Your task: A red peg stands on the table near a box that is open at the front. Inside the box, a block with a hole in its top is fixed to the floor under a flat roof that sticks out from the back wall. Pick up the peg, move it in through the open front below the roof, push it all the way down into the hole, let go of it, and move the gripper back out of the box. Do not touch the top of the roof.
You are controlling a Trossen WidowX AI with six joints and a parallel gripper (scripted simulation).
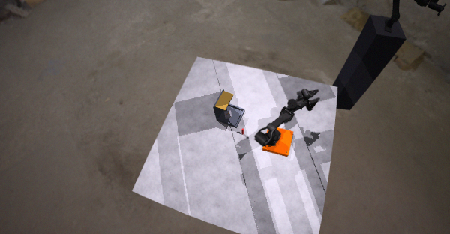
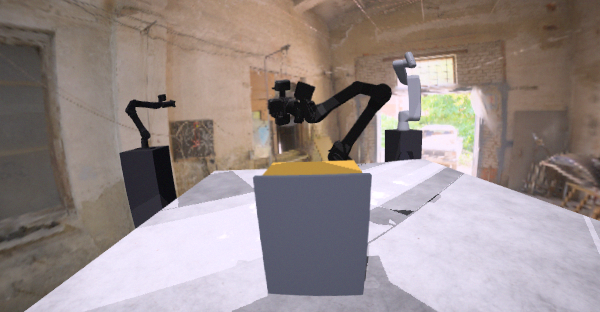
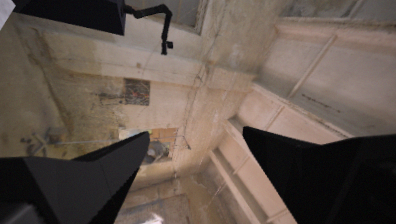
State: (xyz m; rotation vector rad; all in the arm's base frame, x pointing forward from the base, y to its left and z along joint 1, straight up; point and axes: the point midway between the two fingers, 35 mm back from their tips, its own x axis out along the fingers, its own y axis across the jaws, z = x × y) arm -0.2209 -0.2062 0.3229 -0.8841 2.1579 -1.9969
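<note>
Now: the red peg 46 cm ahead of my gripper tip, 17 cm to the left of it and 34 cm below it. From my gripper tip the other things lie so: back wall 66 cm ahead, 2 cm to the left, 27 cm below; roof 61 cm ahead, 3 cm to the left, 17 cm below.
</note>
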